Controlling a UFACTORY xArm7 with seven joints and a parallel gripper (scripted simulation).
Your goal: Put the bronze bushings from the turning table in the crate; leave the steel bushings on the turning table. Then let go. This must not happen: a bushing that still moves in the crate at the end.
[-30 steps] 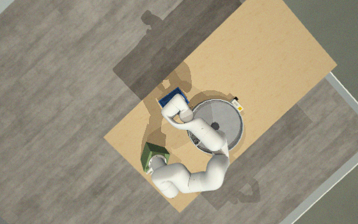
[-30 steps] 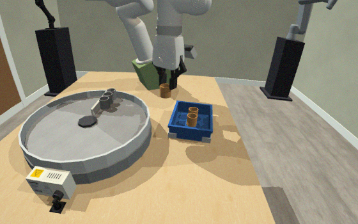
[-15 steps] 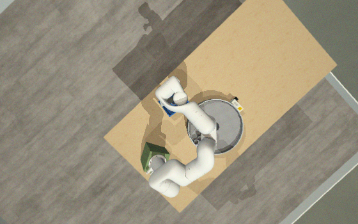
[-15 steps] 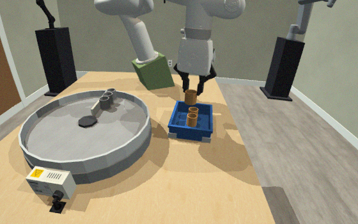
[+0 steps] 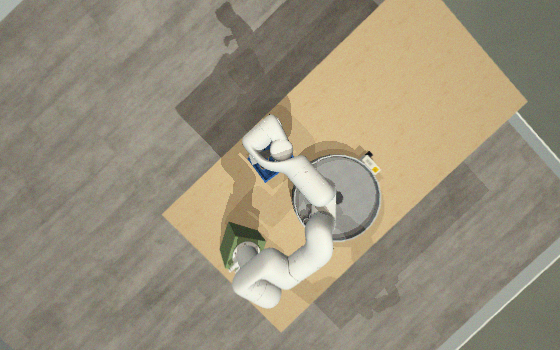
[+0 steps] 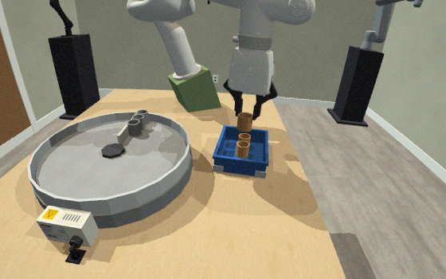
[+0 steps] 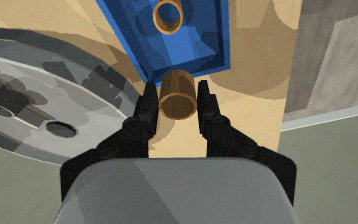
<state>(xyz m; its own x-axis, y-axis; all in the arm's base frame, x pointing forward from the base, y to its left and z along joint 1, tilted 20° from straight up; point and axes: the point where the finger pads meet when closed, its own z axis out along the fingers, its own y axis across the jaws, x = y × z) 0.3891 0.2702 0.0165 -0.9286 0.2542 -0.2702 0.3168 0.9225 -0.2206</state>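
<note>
Now: hand 4 cm past the blue crate and 14 cm above it. Round my hand: grey turning table 8 cm ahead, 35 cm to the right, 12 cm below.
</note>
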